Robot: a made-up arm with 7 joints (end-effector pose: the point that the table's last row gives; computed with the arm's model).
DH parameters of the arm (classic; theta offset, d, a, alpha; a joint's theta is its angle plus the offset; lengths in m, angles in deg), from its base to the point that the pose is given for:
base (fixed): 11.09 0 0.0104 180
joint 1: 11.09 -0.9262 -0.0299 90
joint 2: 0 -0.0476 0.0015 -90
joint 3: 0 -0.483 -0.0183 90
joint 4: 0 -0.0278 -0.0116 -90
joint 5: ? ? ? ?
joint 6: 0 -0.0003 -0.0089 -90
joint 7: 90 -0.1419 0.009 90
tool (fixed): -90 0.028 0 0
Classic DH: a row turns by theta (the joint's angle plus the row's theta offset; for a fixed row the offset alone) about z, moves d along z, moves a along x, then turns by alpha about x.
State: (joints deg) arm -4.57 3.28 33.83 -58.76 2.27 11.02 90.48
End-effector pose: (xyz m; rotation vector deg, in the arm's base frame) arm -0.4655 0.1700 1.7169 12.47 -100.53 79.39
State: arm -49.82 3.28 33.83 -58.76 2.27 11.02 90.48
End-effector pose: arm -0.4440 -0.2176 1.7169 56.74 -99.49 109.72
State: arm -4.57 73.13 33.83 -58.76 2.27 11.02 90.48
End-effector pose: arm 0.5560 0.2517 1.6031 46.04 -38.03 54.64
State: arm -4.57 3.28 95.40 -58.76 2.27 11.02 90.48
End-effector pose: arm -0.0183 0.4936 1.6898 -38.77 -82.34 36.00
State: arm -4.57 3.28 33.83 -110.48 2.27 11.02 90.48
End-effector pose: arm -0.5156 0.1793 1.2044 -35.79 -112.85 114.62
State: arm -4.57 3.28 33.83 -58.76 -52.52 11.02 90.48
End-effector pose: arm -0.4517 0.1610 1.7414 32.32 -48.57 118.47
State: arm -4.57 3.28 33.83 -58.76 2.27 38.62 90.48
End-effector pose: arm -0.4195 0.1429 1.7594 34.07 -89.63 59.15
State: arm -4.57 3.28 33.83 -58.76 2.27 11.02 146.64
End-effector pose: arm -0.4670 0.1942 1.7034 -18.16 -126.64 22.83
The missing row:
joint 5: 0 -0.4469 -0.0248 90
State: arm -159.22 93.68 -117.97 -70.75 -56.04 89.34 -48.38
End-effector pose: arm -0.4156 0.6431 0.7574 63.89 -15.97 128.73
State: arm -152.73 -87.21 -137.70 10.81 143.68 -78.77 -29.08
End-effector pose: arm 0.8679 -0.4805 0.7892 42.91 74.15 -53.16
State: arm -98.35 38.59 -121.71 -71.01 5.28 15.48 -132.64
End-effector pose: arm 0.4556 0.6957 1.2496 90.97 38.38 48.19
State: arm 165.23 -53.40 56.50 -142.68 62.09 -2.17 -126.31
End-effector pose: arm 0.2187 -0.2262 0.7891 29.78 51.08 -98.30
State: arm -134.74 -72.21 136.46 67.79 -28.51 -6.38 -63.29
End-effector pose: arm 0.8870 -0.3406 0.7895 -39.52 30.17 7.15
